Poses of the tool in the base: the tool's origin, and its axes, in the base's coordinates. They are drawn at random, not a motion.
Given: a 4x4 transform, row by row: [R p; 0 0 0 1], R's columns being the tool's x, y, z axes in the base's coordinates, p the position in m. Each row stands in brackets.
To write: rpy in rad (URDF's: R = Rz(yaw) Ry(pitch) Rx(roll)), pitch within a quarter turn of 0, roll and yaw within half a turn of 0; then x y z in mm. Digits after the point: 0 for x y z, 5 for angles. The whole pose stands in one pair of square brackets.
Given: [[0.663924, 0.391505, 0.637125, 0.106], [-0.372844, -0.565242, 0.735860, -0.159], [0.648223, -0.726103, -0.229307, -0.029], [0, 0, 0, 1]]
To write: [-1.87669, -0.70525, -0.51169, 106, -159, -29]
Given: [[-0.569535, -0.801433, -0.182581, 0.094], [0.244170, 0.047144, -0.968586, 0.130], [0.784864, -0.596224, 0.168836, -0.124], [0, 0, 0, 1]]
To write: [-1.29485, -0.90248, 2.73658, 94, 130, -124]
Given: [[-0.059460, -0.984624, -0.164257, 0.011], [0.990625, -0.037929, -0.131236, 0.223], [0.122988, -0.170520, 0.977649, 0.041], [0, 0, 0, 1]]
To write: [-0.17268, -0.12330, 1.63075, 11, 223, 41]
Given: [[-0.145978, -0.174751, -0.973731, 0.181], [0.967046, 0.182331, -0.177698, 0.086], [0.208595, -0.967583, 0.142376, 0.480], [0, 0, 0, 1]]
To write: [-1.42470, -0.21014, 1.72062, 181, 86, 480]
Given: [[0.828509, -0.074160, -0.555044, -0.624], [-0.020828, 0.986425, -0.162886, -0.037], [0.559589, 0.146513, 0.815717, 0.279], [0, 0, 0, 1]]
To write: [0.17772, -0.59389, -0.02513, -624, -37, 279]
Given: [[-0.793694, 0.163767, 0.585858, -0.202], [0.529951, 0.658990, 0.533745, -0.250], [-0.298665, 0.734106, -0.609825, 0.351], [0, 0, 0, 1]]
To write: [2.26398, 0.30329, 2.55287, -202, -250, 351]
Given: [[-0.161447, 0.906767, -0.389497, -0.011], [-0.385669, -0.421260, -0.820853, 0.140], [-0.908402, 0.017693, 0.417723, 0.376], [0, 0, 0, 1]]
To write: [0.04233, 1.13945, -1.96725, -11, 140, 376]
